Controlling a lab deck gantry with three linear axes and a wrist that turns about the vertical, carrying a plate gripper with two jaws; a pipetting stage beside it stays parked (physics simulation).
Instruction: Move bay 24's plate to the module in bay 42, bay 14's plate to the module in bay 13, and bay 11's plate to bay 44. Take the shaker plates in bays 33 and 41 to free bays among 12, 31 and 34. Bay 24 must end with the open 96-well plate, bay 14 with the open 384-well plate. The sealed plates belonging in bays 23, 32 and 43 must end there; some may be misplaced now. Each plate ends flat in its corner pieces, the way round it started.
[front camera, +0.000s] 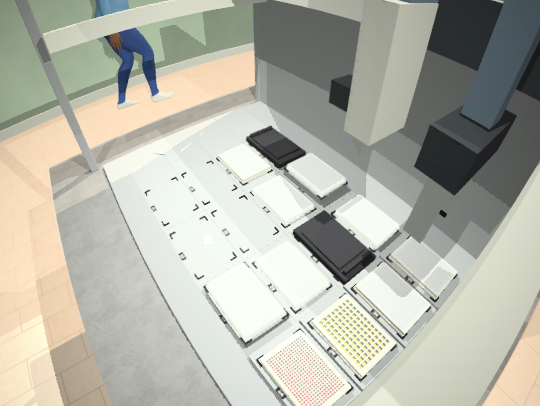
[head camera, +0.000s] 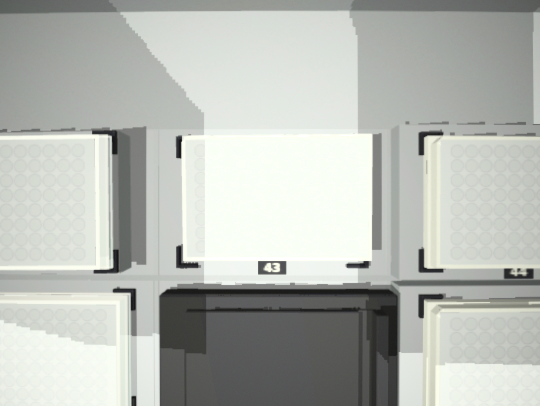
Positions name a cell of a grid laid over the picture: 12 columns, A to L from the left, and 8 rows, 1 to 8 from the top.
My gripper shows in the front camera view (J5); in the head camera view it is out of frame. A 96-well plate shows in the front camera view (H7); in the head camera view it is out of frame.
